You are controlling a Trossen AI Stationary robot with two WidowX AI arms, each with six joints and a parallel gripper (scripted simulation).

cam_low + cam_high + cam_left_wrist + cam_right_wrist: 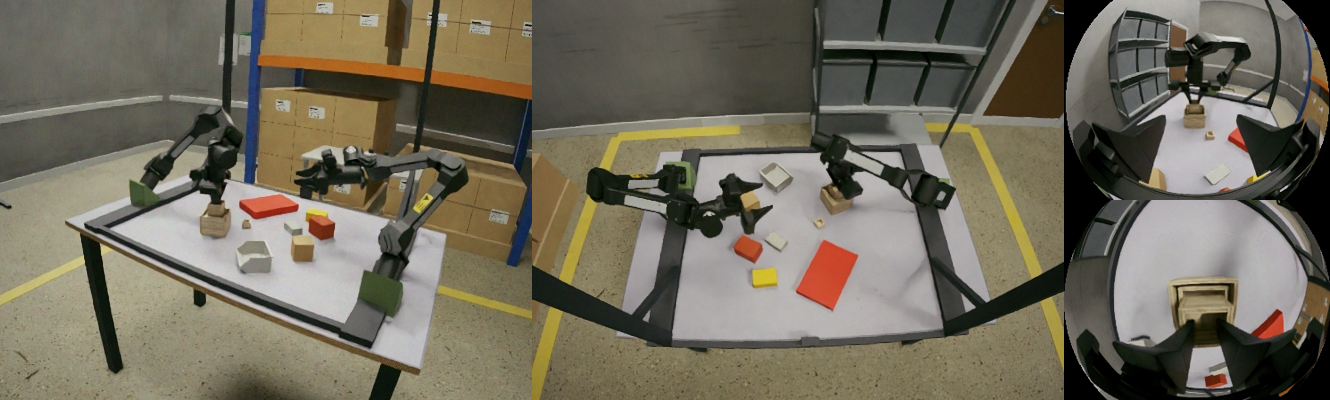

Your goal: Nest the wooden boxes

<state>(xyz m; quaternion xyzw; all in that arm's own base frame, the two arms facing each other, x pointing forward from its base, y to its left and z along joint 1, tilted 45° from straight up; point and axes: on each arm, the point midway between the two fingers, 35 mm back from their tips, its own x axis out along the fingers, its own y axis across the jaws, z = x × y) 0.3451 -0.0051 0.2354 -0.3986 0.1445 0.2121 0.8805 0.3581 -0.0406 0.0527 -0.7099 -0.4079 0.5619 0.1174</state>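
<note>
The tiny wooden box lies 12 cm below my right hand, 10 cm behind it and 5 cm to the left of it. The rest, counted from my right hand: grey block (20 cm to the left, 18 cm behind, 11 cm below); flat red slab (28 cm behind, 11 cm below, 2 cm to the left); white open box (23 cm to the left, 10 cm below, 8 cm ahead).
</note>
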